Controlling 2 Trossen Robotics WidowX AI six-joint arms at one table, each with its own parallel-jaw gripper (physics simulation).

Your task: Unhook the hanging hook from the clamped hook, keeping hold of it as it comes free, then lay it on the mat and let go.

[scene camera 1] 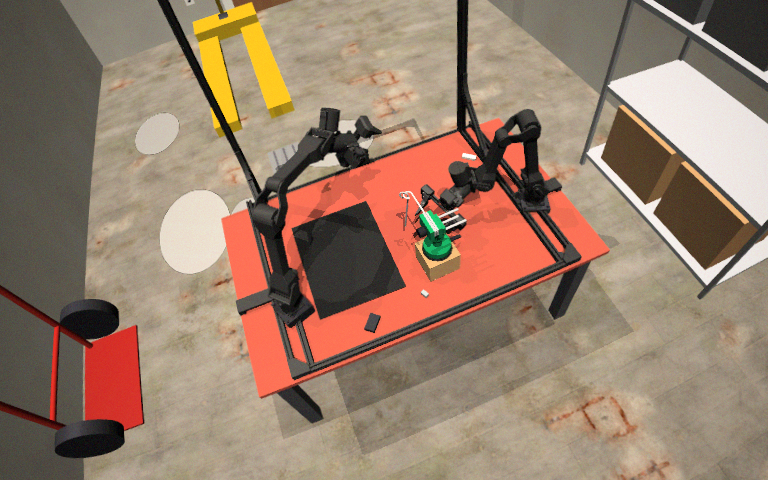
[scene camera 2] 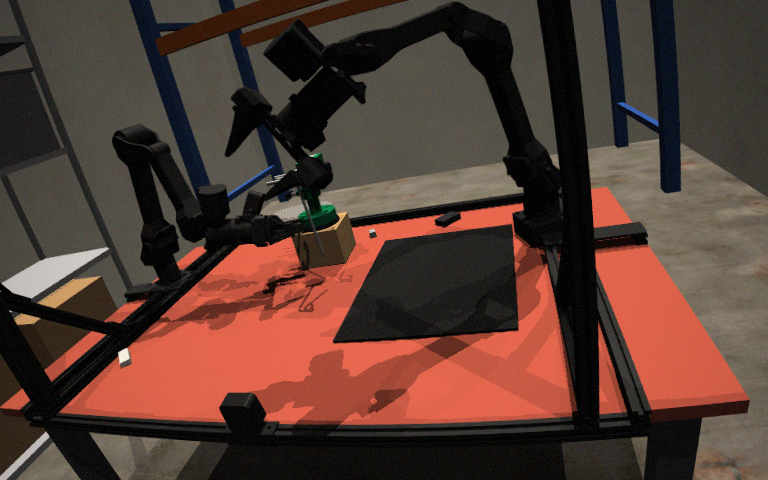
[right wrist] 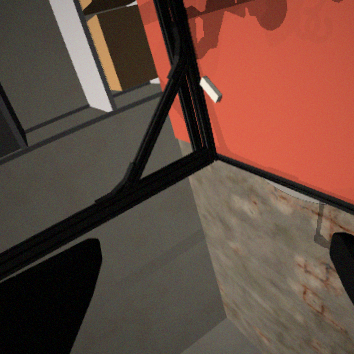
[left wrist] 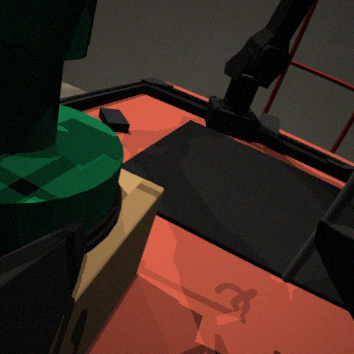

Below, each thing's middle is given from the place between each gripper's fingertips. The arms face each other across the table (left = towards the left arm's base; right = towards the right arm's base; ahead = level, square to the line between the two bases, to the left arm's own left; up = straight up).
Scene:
My right hand is 340 mm short of the clamp base (scene camera 2: 321,214), 40 mm to the right of it and 160 mm above it. Also, from my right hand: black mat (scene camera 2: 463,282) (160 mm ahead, 230 mm to the right, 290 mm below); wooden block (scene camera 2: 338,241) (340 mm ahead, 40 mm to the left, 250 mm below).
Now: left hand 8 cm short of the clamp base and 2 cm below it. Round my left hand: black mat 9 cm behind, 27 cm to the right, 11 cm below; then wooden block 8 cm ahead, 7 cm below.

